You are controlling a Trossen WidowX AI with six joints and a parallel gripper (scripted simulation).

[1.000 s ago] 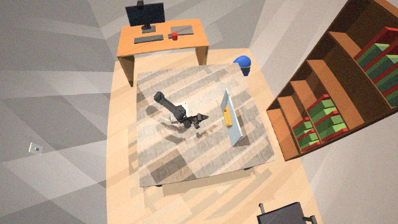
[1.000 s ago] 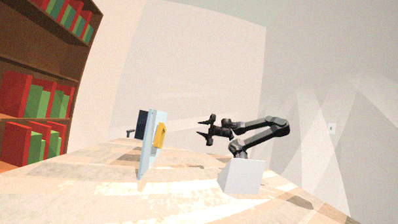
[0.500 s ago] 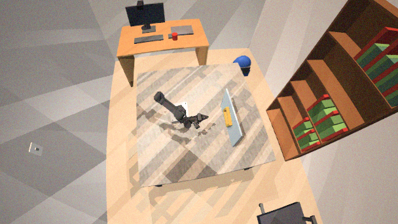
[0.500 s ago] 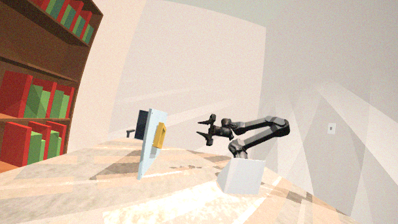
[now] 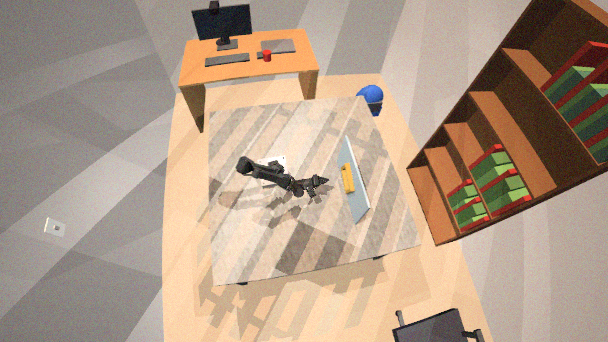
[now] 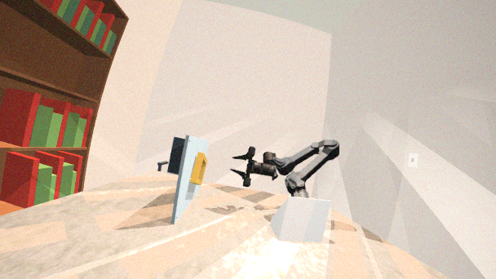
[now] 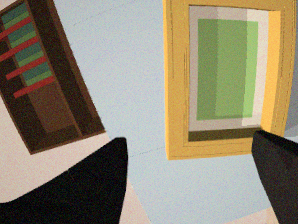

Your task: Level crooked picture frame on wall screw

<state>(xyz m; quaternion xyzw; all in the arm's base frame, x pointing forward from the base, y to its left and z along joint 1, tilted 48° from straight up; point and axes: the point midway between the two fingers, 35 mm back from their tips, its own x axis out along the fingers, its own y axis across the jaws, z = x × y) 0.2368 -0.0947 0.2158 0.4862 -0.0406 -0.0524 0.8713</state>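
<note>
My gripper tip is now 14 cm short of the picture frame and 6 cm above it. Round my gripper tip: wall panel (15 cm ahead, 6 cm below, 1 cm to the right).
</note>
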